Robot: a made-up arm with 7 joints.
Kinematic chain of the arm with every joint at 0, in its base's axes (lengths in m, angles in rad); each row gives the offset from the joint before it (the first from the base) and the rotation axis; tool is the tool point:
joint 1: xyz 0 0 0 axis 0 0.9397 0.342
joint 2: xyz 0 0 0 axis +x
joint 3: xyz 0 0 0 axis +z
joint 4: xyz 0.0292 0 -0.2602 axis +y
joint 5: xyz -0.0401 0 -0.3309 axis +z
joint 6: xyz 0 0 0 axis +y
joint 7: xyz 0 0 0 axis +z
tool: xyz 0 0 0
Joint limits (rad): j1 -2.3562..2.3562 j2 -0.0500..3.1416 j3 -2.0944..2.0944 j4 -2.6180..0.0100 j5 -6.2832..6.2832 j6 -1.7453..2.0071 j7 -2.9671..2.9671
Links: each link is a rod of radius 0.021 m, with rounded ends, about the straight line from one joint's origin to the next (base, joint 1, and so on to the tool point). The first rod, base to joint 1, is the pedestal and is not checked.
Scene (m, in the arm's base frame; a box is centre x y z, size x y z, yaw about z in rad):
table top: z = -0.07
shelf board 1: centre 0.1 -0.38 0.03 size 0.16 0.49 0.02 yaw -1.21
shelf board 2: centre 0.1 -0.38 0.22 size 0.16 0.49 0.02 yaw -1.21
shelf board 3: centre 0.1 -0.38 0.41 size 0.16 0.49 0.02 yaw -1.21
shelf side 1: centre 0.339 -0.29 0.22 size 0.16 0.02 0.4 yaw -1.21
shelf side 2: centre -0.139 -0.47 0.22 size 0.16 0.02 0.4 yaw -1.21
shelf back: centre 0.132 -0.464 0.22 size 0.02 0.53 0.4 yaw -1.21
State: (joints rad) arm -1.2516 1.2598 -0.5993 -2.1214 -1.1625 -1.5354 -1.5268
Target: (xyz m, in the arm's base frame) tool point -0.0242 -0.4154 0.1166
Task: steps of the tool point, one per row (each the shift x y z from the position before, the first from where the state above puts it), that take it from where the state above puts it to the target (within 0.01 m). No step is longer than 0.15 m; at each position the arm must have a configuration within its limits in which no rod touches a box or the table.
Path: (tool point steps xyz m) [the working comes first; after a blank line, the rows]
Joints at the target: -2.1156 -0.0472 -0.8896 -1.7626 -1.1625 -1.5354 -1.5268
Straight joint move there: touches shelf board 2.

1: -0.0298 -0.0769 -0.0045
2: -0.0537 -0.0758 -0.0117
3: -0.0739 -0.0635 -0.0261
4: -0.0464 -0.0439 0.0091
5: -0.0557 -0.0394 -0.0038
6: -0.0619 -0.0327 -0.0190

